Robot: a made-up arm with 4 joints.
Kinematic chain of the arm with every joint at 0, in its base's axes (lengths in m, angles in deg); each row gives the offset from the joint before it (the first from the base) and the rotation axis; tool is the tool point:
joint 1: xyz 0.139 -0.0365 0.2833 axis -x
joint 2: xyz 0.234 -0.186 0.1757 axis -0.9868 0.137 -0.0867
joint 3: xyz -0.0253 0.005 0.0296 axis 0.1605 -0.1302 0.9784
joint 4: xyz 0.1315 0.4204 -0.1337 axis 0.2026 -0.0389 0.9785
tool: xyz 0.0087 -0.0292 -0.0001
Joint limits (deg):
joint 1: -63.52..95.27
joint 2: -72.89..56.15
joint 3: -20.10..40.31
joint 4: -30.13..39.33
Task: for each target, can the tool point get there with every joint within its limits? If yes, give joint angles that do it. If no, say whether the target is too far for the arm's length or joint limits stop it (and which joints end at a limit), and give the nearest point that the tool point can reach.
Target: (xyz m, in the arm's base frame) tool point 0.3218 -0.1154 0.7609
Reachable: yes | joints -24.49 -54.87 16.51 -15.57
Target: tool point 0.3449 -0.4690 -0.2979
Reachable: no: joint limits stop it (at a limit: joint 2, joint 4) | nearest point 0.3811 -0.1781 0.0930 | short by 0.489 m
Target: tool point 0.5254 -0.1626 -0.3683
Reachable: no: joint limits stop it (at a limit: joint 2, joint 4) | nearest point 0.5106 -0.0817 0.0498 | short by 0.426 m
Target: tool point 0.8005 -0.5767 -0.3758
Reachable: no: too far | nearest point 0.6027 -0.1880 0.0984 | short by 0.644 m
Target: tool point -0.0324 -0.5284 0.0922
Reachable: no: joint limits stop it (at a limit: joint 2, joint 3, joint 4) | nearest point 0.2156 -0.2249 0.2101 | short by 0.409 m
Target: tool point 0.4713 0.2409 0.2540
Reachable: yes | joints 38.74 -10.33 2.97 16.30
